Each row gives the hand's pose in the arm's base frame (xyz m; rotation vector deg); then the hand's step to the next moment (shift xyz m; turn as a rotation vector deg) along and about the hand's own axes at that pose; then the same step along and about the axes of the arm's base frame.
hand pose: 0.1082 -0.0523 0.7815 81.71 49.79 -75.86
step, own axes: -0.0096 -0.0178 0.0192 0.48 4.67 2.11
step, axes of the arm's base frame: -0.0239 -0.0124 0.0074 3.87 -3.36 0.49
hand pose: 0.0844 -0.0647 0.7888 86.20 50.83 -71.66
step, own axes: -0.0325 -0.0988 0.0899 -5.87 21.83 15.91
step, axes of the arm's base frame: -0.1248 -0.0570 0.0085 14.64 -21.17 10.08
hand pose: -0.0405 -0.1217 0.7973 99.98 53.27 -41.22
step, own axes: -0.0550 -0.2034 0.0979 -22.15 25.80 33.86
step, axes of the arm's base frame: -0.2060 -0.0630 -0.0870 8.54 -43.14 19.21
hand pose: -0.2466 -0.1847 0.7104 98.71 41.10 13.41
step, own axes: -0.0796 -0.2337 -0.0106 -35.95 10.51 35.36
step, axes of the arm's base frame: -0.1472 -0.0102 -0.1982 -6.75 -50.52 7.46
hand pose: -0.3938 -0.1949 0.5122 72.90 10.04 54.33
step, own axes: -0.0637 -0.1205 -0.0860 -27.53 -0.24 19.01
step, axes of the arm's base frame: -0.0303 0.0208 -0.1569 -5.79 -32.69 -4.16
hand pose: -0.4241 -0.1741 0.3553 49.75 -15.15 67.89
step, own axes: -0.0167 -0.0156 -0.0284 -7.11 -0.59 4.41
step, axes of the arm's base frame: 0.0002 0.0069 -0.0358 -1.15 -8.14 -1.64
